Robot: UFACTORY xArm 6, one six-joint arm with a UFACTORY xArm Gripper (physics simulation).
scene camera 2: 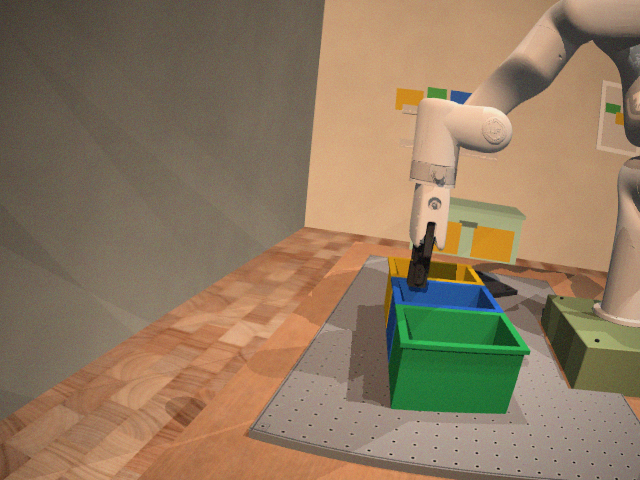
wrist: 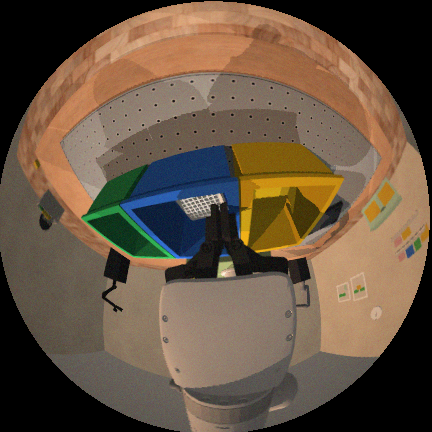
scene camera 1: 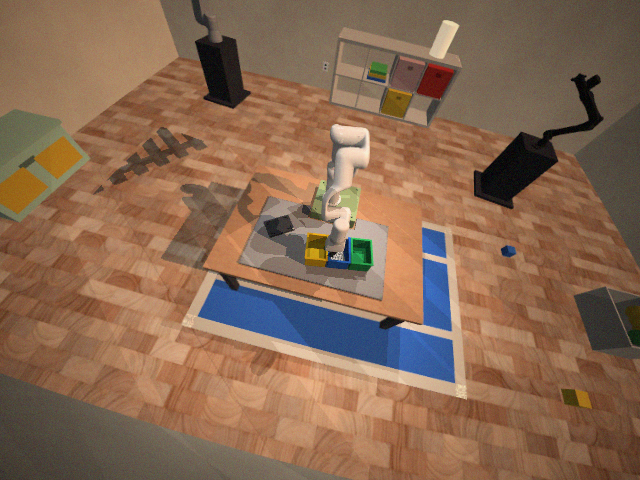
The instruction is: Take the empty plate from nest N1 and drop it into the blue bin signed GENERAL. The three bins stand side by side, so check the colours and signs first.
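Places are measured from the arm's base along level axes (x ahead, y left, z up), in millimetres.
Where they show: gripper, between the fingertips: (scene camera 2: 415, 285) (wrist: 220, 210) (scene camera 1: 331, 255); arm's base, origin of its link: (scene camera 2: 621, 316) (scene camera 1: 331, 199).
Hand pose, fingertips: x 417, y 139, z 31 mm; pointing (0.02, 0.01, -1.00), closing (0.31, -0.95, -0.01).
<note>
Each offset is from my fingertips to the centre of the thing. Level surfaces: height alone.
The white gridded plate @[dz -81, dx -52, dy +31 mm] (scene camera 1: 337, 255) (wrist: 196, 206) lies inside the blue bin @[dz -44, dx -54, dy +30 mm] (scene camera 1: 338, 266) (scene camera 2: 449, 295) (wrist: 187, 165), below its rim, partly hidden behind my fingers in the wrist view. The bin's walls hide the plate in scene camera 2. My gripper (scene camera 2: 417, 283) (wrist: 220, 210) points down over the blue bin, shut with nothing between its fingers. The blue bin stands between the yellow bin (scene camera 1: 316, 261) (scene camera 2: 447, 270) (wrist: 280, 157) and the green bin (scene camera 1: 360, 252) (scene camera 2: 454, 382) (wrist: 112, 197). No signs are readable, and I cannot make out nest N1.
The bins stand on a grey perforated mat @[dz -94 mm] (scene camera 1: 361, 285) (scene camera 2: 330, 395) on the wooden table @[dz -107 mm] (scene camera 1: 403, 242) (scene camera 2: 206, 434). A dark flat tray @[dz -85, dx -108, dy -381 mm] (scene camera 1: 279, 226) (scene camera 2: 498, 285) lies beyond the yellow bin. The arm stands on a green base block (scene camera 2: 610, 366) beside the mat.
</note>
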